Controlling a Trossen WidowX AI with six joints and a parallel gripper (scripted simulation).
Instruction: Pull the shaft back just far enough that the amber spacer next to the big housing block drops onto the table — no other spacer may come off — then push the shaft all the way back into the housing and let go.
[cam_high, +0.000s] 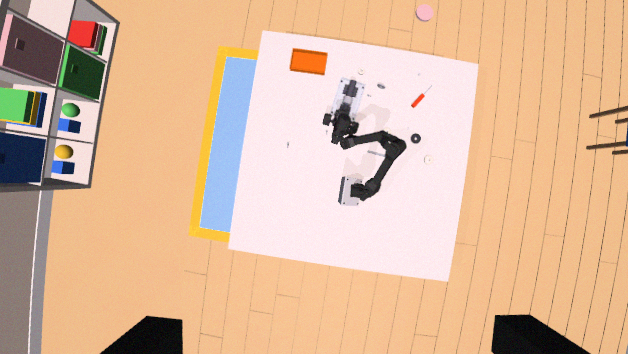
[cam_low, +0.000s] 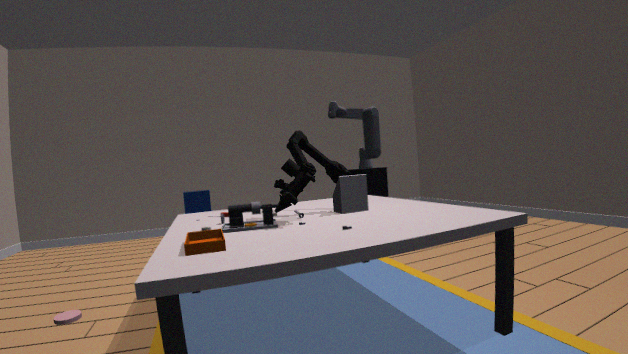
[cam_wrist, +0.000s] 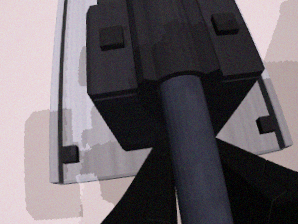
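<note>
My gripper tip is now 50 mm short of the grey-blue shaft, 10 mm to the left of it and 30 mm below it. From my gripper tip the other things lie so: amber spacer: 110 mm ahead, 30 mm to the right, 40 mm below; then orange tray: 320 mm ahead, 200 mm to the left, 40 mm below.
</note>
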